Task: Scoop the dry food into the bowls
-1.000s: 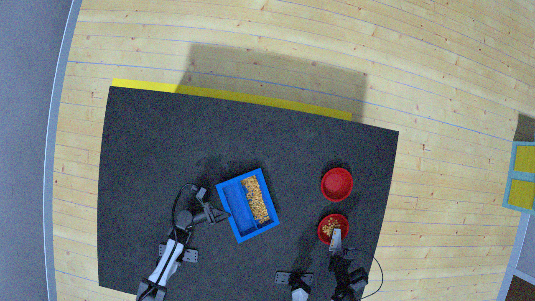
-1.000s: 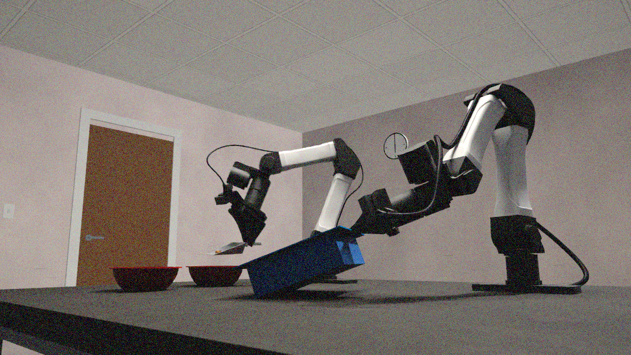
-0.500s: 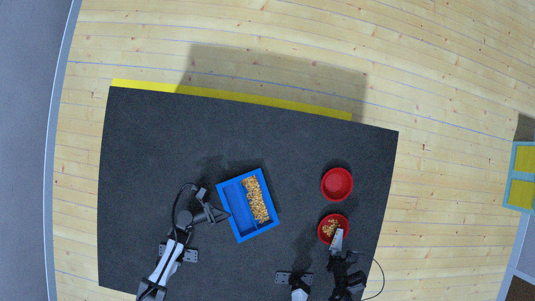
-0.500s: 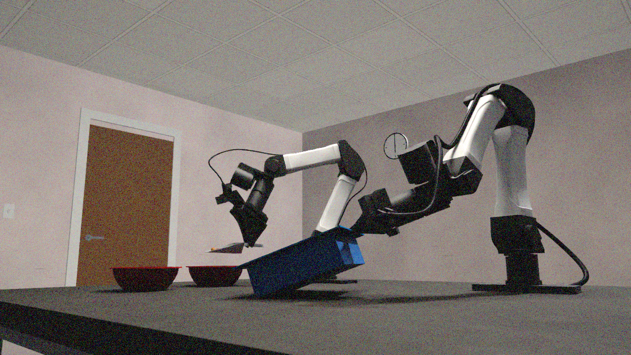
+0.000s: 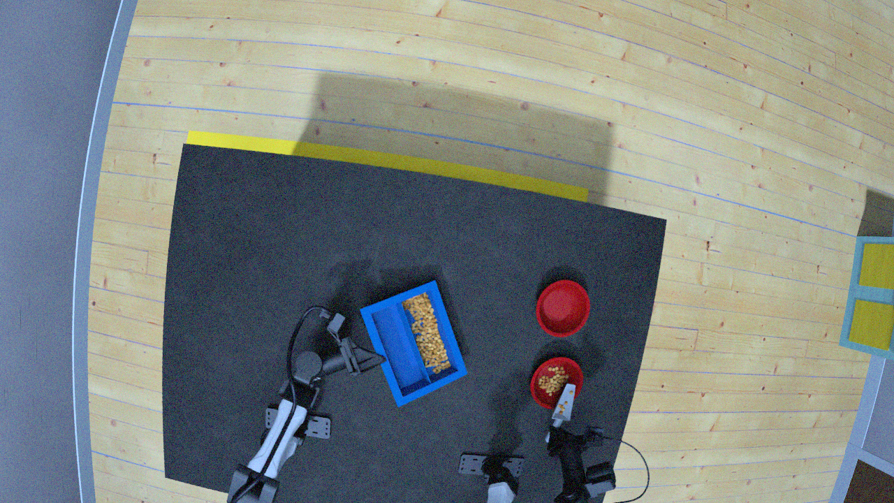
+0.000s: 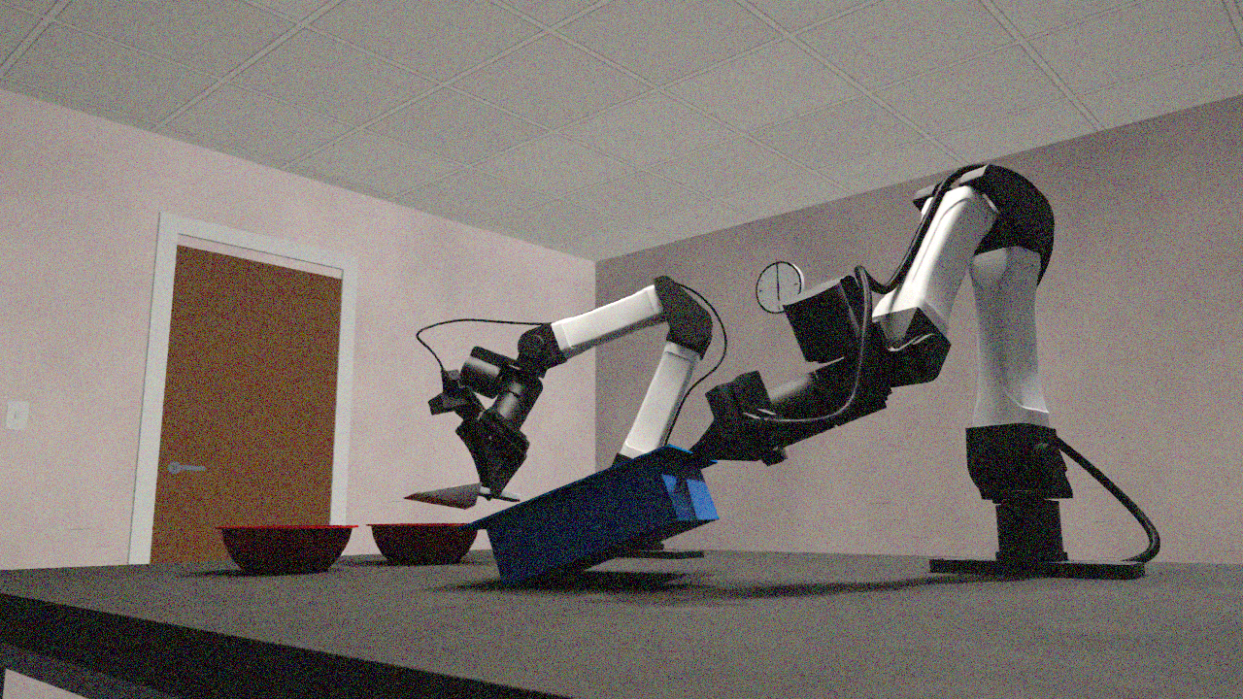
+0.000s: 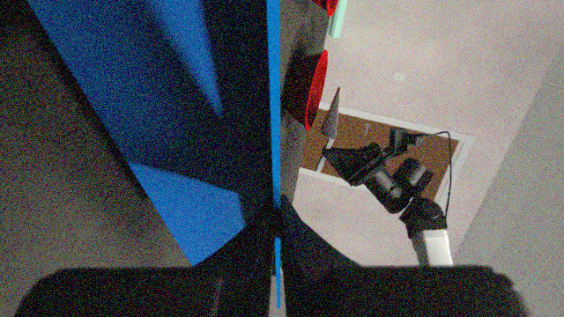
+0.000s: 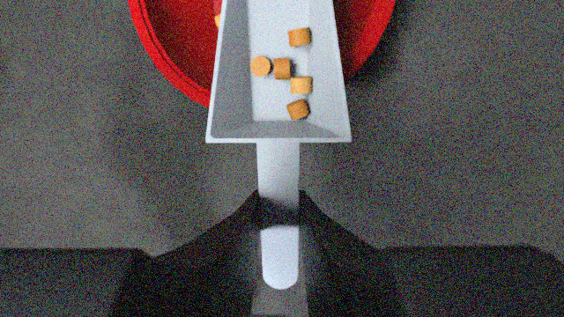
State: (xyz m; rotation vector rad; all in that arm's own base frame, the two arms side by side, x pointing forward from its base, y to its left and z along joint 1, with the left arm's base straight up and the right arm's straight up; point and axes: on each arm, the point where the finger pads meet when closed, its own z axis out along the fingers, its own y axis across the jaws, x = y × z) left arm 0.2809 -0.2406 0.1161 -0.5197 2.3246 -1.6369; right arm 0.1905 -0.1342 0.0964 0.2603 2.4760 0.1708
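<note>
Now: left hand 70 mm to the left of the blue box, 50 mm short of it and 50 mm above it. Also, from my left hand: grey scoop 520 mm to the right, 60 mm behind, 30 mm below.
</note>
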